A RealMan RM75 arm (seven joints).
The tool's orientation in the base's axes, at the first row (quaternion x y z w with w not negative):
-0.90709, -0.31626, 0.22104, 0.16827
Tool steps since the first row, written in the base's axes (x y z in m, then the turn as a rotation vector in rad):
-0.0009, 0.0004, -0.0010, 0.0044, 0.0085, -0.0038
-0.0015, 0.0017, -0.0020, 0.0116, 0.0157, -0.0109
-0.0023, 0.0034, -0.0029, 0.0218, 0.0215, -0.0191
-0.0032, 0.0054, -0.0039, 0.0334, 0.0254, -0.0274
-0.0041, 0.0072, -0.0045, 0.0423, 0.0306, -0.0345
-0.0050, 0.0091, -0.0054, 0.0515, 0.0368, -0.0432
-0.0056, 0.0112, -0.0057, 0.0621, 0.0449, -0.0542
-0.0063, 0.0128, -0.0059, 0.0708, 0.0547, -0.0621
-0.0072, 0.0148, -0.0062, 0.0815, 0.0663, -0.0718
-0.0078, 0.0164, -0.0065, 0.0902, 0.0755, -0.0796
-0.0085, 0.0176, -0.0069, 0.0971, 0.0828, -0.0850
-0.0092, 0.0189, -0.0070, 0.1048, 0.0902, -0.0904
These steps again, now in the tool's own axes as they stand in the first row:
-0.0001, -0.0003, 0.0014, 0.0097, -0.0024, 0.0024
0.0006, -0.0011, 0.0027, 0.0215, -0.0010, 0.0059
0.0014, -0.0024, 0.0042, 0.0349, 0.0034, 0.0086
0.0024, -0.0039, 0.0058, 0.0480, 0.0100, 0.0104
0.0031, -0.0054, 0.0071, 0.0597, 0.0137, 0.0128
0.0040, -0.0069, 0.0086, 0.0727, 0.0176, 0.0165
0.0050, -0.0086, 0.0095, 0.0887, 0.0218, 0.0218
0.0056, -0.0100, 0.0103, 0.1035, 0.0223, 0.0256
0.0064, -0.0118, 0.0113, 0.1214, 0.0234, 0.0303
0.0071, -0.0132, 0.0122, 0.1357, 0.0243, 0.0340
0.0075, -0.0143, 0.0131, 0.1469, 0.0248, 0.0363
0.0079, -0.0155, 0.0137, 0.1587, 0.0255, 0.0382

